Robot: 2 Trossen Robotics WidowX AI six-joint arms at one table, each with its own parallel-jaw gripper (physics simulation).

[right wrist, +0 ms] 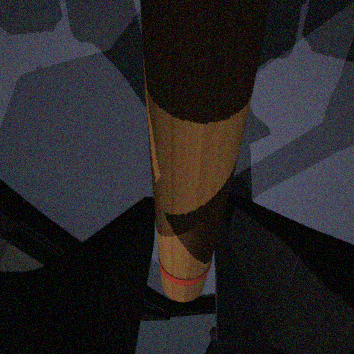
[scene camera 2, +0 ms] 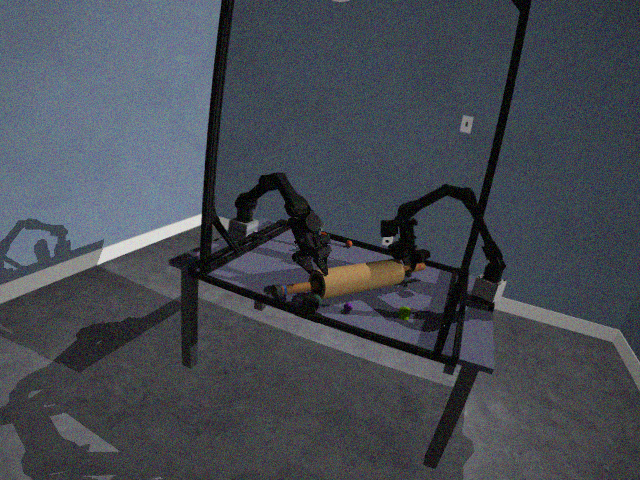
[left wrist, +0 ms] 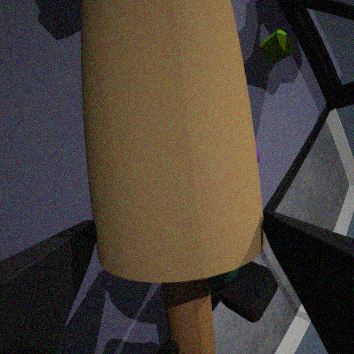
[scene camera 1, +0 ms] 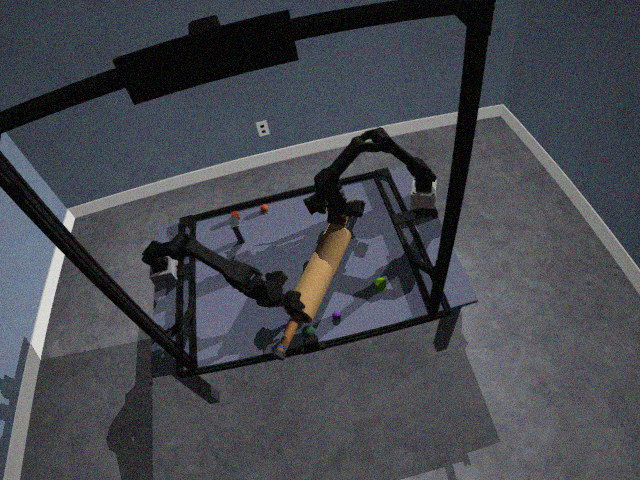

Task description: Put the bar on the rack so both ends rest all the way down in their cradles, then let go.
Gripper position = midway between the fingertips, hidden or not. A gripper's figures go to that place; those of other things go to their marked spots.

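A bar (scene camera 2: 342,280) sits 1.38 m from the lens, while the left gripper (scene camera 2: 320,275) is 1.39 m from the lens. For the right gripper (scene camera 2: 410,269), that distance is 1.68 m from the lens.
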